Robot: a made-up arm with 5 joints. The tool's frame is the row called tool. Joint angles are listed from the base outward. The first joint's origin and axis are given. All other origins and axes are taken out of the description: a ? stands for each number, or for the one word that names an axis. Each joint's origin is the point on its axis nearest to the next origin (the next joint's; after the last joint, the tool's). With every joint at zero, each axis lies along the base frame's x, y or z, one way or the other. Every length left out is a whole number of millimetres.
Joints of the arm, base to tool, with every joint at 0 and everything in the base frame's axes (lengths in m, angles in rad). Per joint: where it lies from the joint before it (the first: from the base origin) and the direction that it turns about. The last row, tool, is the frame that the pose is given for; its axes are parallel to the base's.
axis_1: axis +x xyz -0.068 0 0.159
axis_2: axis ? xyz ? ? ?
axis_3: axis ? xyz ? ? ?
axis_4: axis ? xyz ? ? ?
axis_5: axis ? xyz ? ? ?
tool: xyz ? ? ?
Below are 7 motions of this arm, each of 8 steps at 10 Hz.
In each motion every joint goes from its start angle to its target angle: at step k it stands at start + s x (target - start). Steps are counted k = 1, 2, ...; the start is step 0. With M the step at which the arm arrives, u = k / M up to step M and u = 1 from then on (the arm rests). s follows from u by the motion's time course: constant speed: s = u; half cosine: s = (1 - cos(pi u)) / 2; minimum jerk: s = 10 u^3 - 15 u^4 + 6 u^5.
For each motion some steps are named. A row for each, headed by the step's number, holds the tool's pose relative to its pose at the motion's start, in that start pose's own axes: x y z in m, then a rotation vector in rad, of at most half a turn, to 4 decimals.
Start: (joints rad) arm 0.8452 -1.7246 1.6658 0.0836 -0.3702
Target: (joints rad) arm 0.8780 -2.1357 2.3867 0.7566 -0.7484
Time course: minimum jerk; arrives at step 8
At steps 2, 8:
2: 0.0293 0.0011 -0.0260 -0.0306 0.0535 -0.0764
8: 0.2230 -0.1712 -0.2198 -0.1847 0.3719 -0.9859

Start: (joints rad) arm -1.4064 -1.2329 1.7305 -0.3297 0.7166
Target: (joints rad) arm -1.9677 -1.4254 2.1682 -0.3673 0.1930
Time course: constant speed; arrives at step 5
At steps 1, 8:
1: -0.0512 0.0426 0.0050 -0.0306 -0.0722 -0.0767
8: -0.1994 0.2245 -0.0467 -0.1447 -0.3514 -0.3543

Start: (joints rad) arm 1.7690 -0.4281 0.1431 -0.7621 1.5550
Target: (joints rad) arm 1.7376 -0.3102 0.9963 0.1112 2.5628
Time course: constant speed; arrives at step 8
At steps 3, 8:
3: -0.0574 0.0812 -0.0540 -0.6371 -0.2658 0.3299
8: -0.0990 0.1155 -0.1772 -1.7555 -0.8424 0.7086

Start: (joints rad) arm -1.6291 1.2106 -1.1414 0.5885 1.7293
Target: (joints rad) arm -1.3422 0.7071 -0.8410 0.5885 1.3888
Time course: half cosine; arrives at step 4
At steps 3, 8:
3: -0.1774 0.1145 -0.0015 -0.0718 -0.3253 -0.0546
8: -0.2059 0.1299 -0.0069 -0.0730 -0.3840 -0.0702

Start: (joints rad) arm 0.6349 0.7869 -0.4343 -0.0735 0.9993
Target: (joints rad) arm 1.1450 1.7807 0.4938 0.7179 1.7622
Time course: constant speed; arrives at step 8
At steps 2, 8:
2: -0.0385 0.0099 -0.0143 -0.3409 0.2010 0.4215
8: -0.2860 -0.2346 -0.0960 -1.4368 -0.0070 1.8898

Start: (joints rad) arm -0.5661 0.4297 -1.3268 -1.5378 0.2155
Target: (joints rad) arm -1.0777 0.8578 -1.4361 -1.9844 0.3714
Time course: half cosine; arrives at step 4
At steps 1, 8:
1: -0.0366 0.0014 -0.0367 -0.0916 -0.0925 0.0311
8: -0.2081 -0.0597 -0.3125 -0.5564 -0.7498 0.1886

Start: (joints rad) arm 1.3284 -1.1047 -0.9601 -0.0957 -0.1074
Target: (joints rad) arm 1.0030 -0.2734 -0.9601 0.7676 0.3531
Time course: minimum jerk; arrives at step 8
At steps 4, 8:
4: 0.1039 -0.0345 -0.1363 -0.2881 0.7762 -0.2773
8: 0.0763 -0.1337 -0.2963 -0.4210 1.5653 -0.4752

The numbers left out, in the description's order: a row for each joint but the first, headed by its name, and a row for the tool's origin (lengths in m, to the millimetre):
axis_2: axis +y, xyz 0 0.451 -0.018
axis_3: axis -x, xyz -0.173 0 0.033
axis_4: axis +y, xyz 0 0.2 -0.018
axis_5: axis -x, xyz 0.092 0 0.114
tool: xyz 0 0.116 0.043

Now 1 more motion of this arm.
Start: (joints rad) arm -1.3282 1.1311 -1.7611 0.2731 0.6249
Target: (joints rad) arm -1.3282 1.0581 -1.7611 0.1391 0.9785
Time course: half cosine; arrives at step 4
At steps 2, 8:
2: -0.0161 0.0016 -0.0200 -0.1852 -0.0683 -0.0130
8: -0.0294 -0.0013 -0.0411 -0.3677 -0.1348 -0.0377

